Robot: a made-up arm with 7 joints.
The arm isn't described. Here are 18 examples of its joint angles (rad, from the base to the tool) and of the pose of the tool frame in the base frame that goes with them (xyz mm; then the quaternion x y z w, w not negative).
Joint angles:
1: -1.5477 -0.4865 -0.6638 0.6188 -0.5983 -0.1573 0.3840
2: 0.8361 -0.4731 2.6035 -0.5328 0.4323 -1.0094 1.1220
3: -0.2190 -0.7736 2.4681 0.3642 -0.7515 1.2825 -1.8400
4: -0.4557 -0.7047 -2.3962 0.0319 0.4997 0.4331 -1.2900
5: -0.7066 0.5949 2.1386 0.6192 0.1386 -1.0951 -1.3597
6: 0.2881 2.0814 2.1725 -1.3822 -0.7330 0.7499 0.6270
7: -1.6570 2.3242 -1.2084 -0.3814 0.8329 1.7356 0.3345
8: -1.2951 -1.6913 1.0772 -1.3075 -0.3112 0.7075 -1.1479
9: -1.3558 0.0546 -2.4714 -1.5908 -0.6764 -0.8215 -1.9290
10: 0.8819 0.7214 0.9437 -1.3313 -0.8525 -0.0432 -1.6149
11: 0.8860 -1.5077 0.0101 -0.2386 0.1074 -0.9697 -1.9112
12: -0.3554 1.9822 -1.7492 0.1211 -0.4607 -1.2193 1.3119
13: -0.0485 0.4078 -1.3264 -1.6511 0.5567 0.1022 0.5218
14: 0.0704 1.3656 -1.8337 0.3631 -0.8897 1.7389 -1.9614
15: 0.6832 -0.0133 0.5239 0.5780 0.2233 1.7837 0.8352
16: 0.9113 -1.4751 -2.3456 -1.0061 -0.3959 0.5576 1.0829
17: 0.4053 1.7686 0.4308 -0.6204 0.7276 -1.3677 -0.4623
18: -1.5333 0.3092 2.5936 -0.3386 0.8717 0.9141 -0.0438
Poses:
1: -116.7 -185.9 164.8 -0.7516 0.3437 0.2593 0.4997
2: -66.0 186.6 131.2 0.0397 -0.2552 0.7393 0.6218
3: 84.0 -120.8 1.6 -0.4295 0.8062 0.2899 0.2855
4: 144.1 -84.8 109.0 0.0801 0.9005 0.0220 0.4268
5: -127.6 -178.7 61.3 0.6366 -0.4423 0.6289 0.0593
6: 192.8 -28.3 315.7 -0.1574 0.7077 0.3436 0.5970
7: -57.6 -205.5 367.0 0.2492 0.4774 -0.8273 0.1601
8: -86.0 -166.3 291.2 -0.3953 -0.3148 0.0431 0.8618
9: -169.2 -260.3 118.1 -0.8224 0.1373 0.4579 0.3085
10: 80.8 125.3 49.3 -0.8360 0.4483 0.1885 0.2541
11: -36.2 242.0 185.1 0.2777 -0.1898 0.4046 0.8504
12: 16.8 -284.7 192.0 -0.6091 -0.1300 -0.7794 0.0686
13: 174.3 3.2 189.1 -0.4389 0.1318 -0.6051 0.6510
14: -77.8 -54.1 28.2 0.3123 0.7252 -0.5249 0.3178
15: -9.7 240.8 -42.6 0.5514 -0.6940 0.0480 0.4604
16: 4.8 86.2 114.0 0.8520 -0.0257 0.3441 0.3937
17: -34.4 -63.9 282.0 -0.5564 0.4663 0.5742 0.3786
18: -27.4 -241.6 150.3 0.1594 0.8105 0.2401 0.5100
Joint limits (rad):
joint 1: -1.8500..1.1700
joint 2: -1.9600..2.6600
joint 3: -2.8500..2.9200
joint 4: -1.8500..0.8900
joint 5: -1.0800..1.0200
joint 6: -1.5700..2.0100
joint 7: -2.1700..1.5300
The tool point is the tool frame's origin. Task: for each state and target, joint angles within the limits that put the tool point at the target. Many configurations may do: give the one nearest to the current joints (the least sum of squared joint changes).
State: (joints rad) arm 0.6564 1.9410 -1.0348 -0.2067 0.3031 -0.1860 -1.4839
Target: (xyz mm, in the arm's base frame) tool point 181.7 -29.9 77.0
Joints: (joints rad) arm 0.6040 1.2190 -1.1233 0.5470 0.3658 -0.6048 -1.4693
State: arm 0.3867 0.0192 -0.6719 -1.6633 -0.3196 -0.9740 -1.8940
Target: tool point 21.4 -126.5 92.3
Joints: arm -0.1610 0.0445 -1.0013 -1.3480 -0.5708 -1.1537 -2.0881
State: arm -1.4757 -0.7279 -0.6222 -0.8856 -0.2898 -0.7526 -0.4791
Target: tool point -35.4 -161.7 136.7
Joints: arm -0.9544 -0.8668 -0.7081 -0.8783 -0.3916 -0.3771 -0.2783
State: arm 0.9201 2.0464 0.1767 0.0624 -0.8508 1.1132 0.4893
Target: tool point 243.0 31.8 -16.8
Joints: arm 0.7591 1.8544 0.0062 0.0822 -0.8703 1.3679 0.6341
